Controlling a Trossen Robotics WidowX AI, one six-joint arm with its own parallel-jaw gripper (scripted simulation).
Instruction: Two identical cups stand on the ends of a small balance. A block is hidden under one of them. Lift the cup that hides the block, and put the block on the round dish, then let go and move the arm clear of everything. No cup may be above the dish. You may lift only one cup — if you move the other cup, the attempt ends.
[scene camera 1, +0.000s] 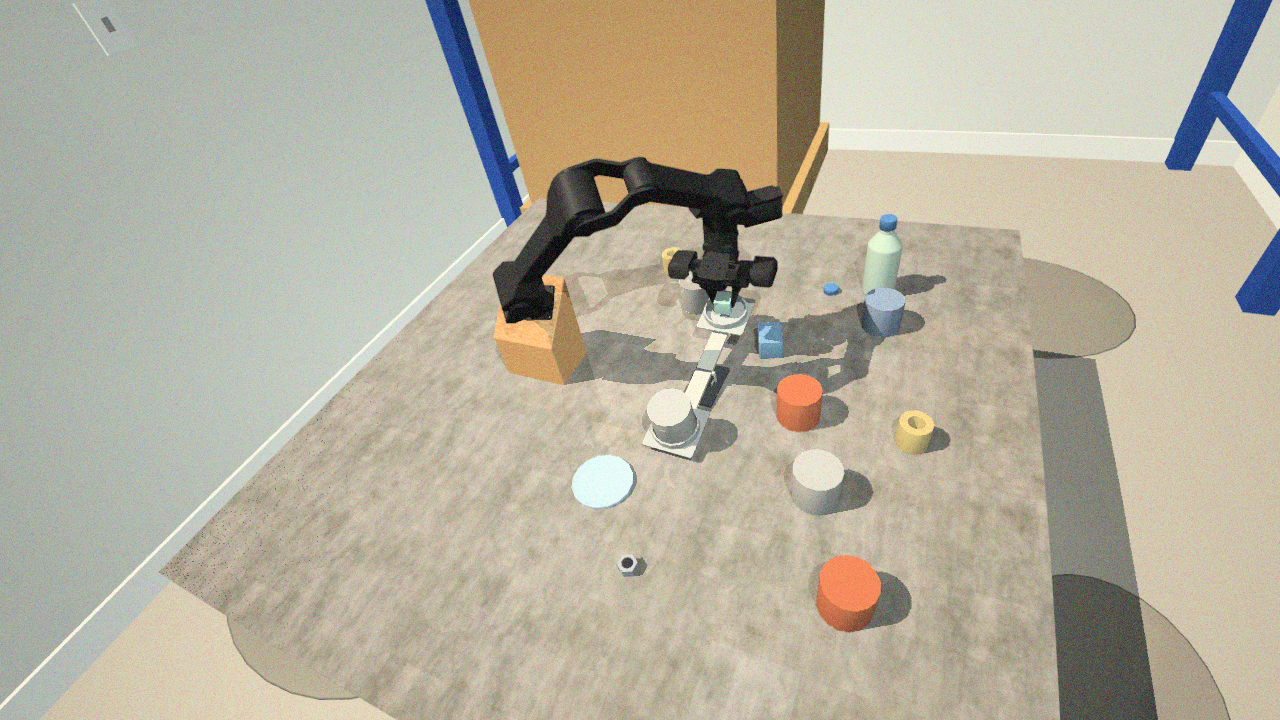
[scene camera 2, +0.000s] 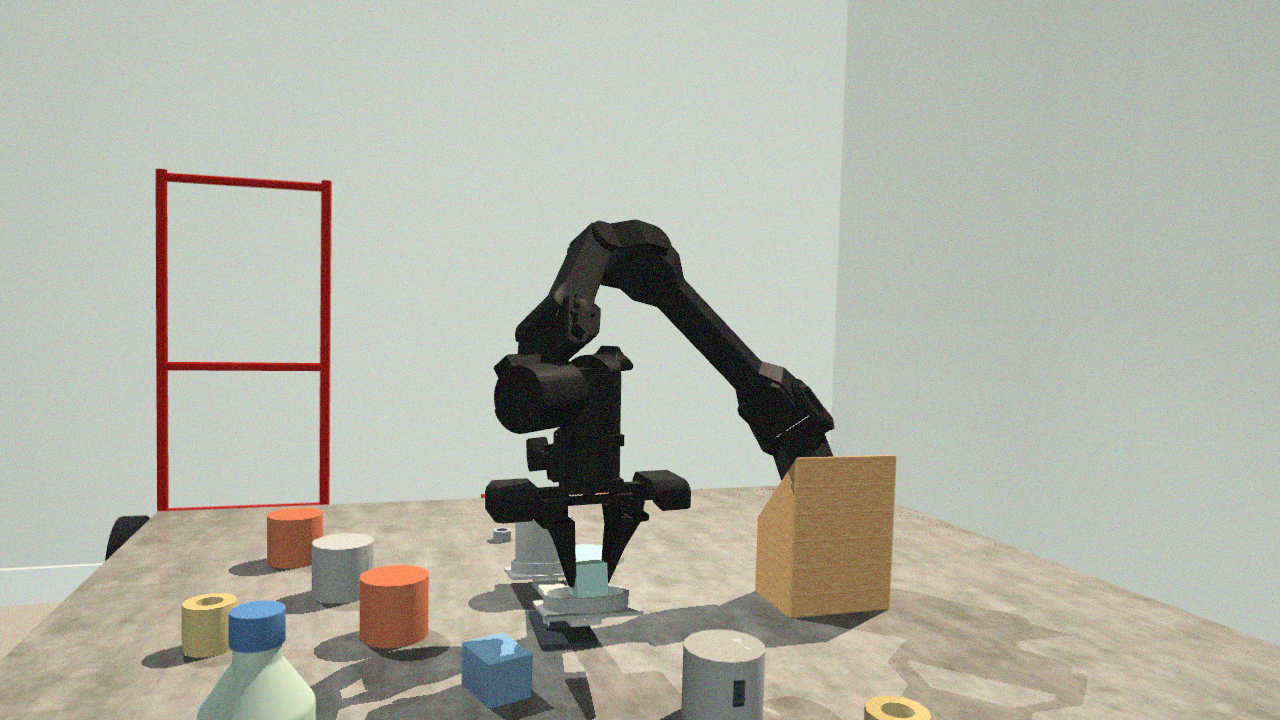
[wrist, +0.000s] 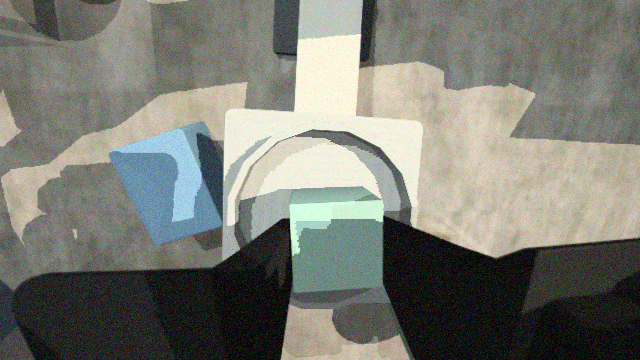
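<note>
A blue block (scene camera 1: 770, 341) is part of the scene and appears in the wrist view (wrist: 175, 179) too, along with a yellow ring (scene camera 2: 205, 618). There is also a bottle (scene camera 1: 884, 250), though in the wrist view it is out of frame. A mint-green block (scene camera 2: 591, 580), visible in the wrist view (wrist: 336, 233) as well, is carried by the gripper (scene camera 2: 588, 584). The gripper itself can also be seen in the wrist view (wrist: 331, 227) and in scene camera 1 (scene camera 1: 724, 305).
</note>
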